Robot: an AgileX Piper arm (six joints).
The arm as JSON. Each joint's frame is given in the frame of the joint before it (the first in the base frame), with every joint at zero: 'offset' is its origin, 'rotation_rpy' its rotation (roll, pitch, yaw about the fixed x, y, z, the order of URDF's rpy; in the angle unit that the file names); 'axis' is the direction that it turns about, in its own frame. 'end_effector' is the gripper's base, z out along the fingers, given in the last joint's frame.
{
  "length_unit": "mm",
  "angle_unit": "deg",
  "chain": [
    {
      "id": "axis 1",
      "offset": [
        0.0,
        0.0,
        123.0
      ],
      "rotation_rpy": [
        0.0,
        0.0,
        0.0
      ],
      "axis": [
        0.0,
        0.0,
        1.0
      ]
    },
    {
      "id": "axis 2",
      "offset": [
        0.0,
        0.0,
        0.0
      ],
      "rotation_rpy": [
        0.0,
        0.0,
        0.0
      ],
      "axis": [
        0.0,
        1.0,
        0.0
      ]
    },
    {
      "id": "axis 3",
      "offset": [
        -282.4,
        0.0,
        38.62
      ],
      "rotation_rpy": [
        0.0,
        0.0,
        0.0
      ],
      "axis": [
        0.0,
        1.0,
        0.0
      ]
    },
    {
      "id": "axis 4",
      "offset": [
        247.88,
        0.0,
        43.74
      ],
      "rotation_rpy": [
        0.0,
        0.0,
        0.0
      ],
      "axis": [
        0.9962,
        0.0,
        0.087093
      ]
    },
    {
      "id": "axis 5",
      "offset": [
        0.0,
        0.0,
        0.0
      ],
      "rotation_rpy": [
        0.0,
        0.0,
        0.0
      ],
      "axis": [
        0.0,
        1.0,
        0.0
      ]
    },
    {
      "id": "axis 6",
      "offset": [
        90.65,
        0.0,
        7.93
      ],
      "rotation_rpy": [
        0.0,
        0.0,
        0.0
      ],
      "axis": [
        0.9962,
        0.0,
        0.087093
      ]
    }
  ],
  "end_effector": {
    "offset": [
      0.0,
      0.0,
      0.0
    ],
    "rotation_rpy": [
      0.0,
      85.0,
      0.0
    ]
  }
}
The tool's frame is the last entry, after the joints.
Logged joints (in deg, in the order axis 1, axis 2, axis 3, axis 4, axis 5, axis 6), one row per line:
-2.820 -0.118 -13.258 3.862 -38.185 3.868
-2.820 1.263 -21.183 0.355 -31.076 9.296
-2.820 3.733 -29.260 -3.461 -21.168 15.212
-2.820 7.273 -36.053 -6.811 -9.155 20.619
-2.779 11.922 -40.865 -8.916 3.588 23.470
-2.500 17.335 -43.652 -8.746 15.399 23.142
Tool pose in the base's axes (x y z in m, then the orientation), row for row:
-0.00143 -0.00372 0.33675 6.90 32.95 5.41
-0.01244 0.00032 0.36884 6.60 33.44 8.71
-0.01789 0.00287 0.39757 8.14 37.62 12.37
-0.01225 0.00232 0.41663 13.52 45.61 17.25
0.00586 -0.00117 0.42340 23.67 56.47 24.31
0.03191 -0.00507 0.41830 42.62 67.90 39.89
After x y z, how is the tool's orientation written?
As angles about the fixed x, y, z axes (roll, pitch, yaw), in degrees.
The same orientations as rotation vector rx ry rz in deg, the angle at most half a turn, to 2 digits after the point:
5.15 33.19 3.27
3.86 33.81 6.53
3.76 38.22 9.23
5.85 46.86 10.88
9.51 58.94 10.41
13.04 72.86 8.97

